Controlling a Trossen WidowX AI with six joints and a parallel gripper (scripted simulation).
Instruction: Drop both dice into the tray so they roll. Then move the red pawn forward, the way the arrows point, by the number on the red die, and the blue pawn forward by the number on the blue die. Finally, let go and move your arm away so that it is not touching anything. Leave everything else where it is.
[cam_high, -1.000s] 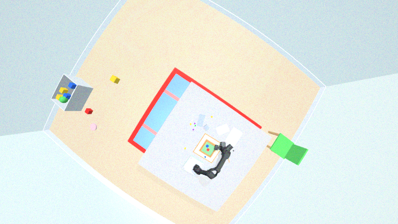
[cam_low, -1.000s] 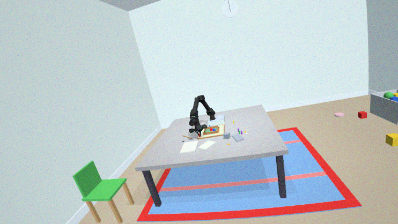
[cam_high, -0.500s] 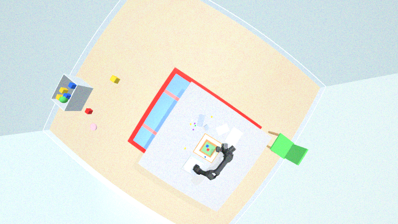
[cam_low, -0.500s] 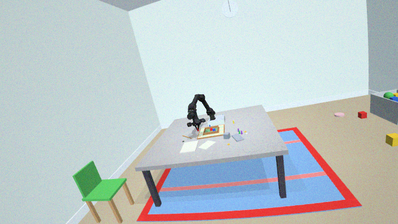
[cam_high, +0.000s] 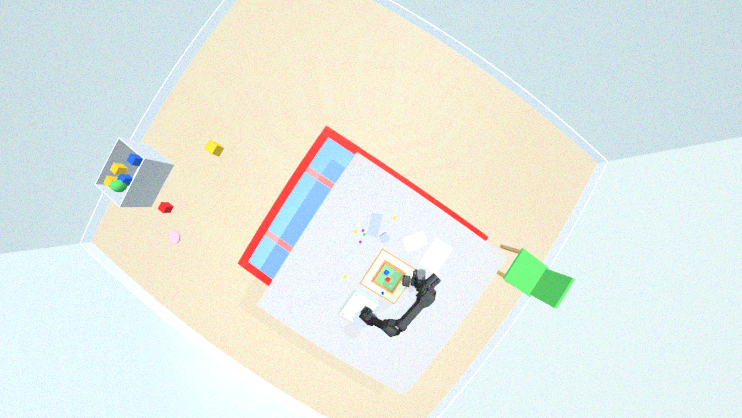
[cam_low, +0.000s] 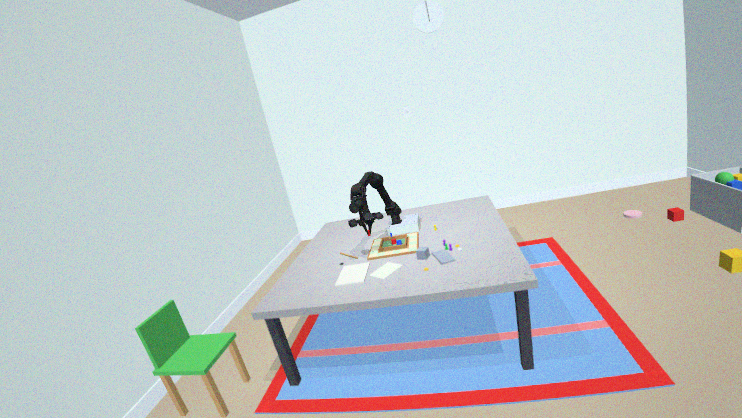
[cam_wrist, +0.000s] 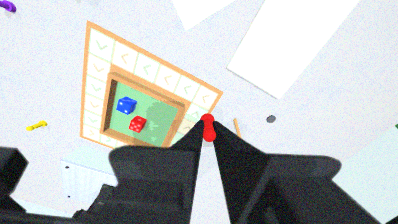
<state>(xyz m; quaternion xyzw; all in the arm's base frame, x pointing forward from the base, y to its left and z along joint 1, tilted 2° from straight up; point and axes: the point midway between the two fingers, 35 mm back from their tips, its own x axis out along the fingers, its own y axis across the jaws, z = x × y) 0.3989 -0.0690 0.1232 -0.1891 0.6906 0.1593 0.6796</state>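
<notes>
Now: gripper tip 70 mm short of the grey block, 280 mm to the right of it and 120 mm above it. Also, from my gripper tip: red pawn: 10 mm above.
</notes>
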